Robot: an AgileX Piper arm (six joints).
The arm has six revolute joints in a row. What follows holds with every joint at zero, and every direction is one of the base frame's. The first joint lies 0.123 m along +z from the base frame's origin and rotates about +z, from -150 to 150 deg. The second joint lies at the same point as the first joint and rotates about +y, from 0 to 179.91 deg. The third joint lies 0.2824 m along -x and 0.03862 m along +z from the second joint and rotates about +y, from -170 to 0 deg. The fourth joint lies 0.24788 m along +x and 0.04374 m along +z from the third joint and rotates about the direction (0.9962, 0, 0.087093), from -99.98 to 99.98 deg. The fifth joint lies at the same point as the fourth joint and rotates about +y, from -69.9 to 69.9 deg. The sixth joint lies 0.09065 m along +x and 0.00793 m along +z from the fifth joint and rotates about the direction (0.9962, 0, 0.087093), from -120 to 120 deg. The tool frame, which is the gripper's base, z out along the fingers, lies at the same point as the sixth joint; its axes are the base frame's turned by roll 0, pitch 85 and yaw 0 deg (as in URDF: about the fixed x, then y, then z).
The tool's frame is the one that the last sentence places.
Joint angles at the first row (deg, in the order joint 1, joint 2, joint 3, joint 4, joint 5, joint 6):
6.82 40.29 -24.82 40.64 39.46 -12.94
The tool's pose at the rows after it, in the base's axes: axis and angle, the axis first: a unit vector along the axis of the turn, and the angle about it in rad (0 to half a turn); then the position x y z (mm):
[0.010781 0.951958 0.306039 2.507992 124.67 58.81 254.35]
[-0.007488 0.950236 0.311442 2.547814 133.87 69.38 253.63]
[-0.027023 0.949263 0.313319 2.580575 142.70 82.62 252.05]
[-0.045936 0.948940 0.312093 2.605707 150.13 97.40 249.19]
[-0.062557 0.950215 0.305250 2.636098 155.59 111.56 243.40]
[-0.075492 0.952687 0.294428 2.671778 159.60 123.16 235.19]
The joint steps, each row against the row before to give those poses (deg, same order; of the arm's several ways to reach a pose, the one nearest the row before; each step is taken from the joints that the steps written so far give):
2.16 3.92 -1.32 1.16 0.09 -0.74
3.97 4.03 -1.46 0.41 -1.58 0.23
4.75 4.09 -1.51 -0.32 -2.43 1.04
4.90 3.92 -1.39 -0.83 -2.91 1.54
4.29 3.79 -1.04 -1.51 -2.44 1.99
3.14 3.56 -0.68 -1.55 -1.64 1.72

